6 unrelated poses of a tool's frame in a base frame.
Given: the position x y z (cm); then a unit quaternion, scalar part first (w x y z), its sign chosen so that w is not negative.
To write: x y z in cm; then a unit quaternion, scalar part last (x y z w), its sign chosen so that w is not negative. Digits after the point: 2 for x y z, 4 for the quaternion.
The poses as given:
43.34 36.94 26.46 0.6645 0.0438 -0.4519 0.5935
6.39 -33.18 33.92 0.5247 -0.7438 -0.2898 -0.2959
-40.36 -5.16 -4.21 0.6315 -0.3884 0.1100 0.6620
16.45 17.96 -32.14 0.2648 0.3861 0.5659 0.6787
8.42 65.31 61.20 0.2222 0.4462 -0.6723 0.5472
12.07 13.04 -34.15 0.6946 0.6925 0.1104 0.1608
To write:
43.34 36.94 26.46 0.0438 -0.4519 0.5935 0.6645
6.39 -33.18 33.92 -0.7438 -0.2898 -0.2959 0.5247
-40.36 -5.16 -4.21 -0.3884 0.1100 0.6620 0.6315
16.45 17.96 -32.14 0.3861 0.5659 0.6787 0.2648
8.42 65.31 61.20 0.4462 -0.6723 0.5472 0.2222
12.07 13.04 -34.15 0.6925 0.1104 0.1608 0.6946

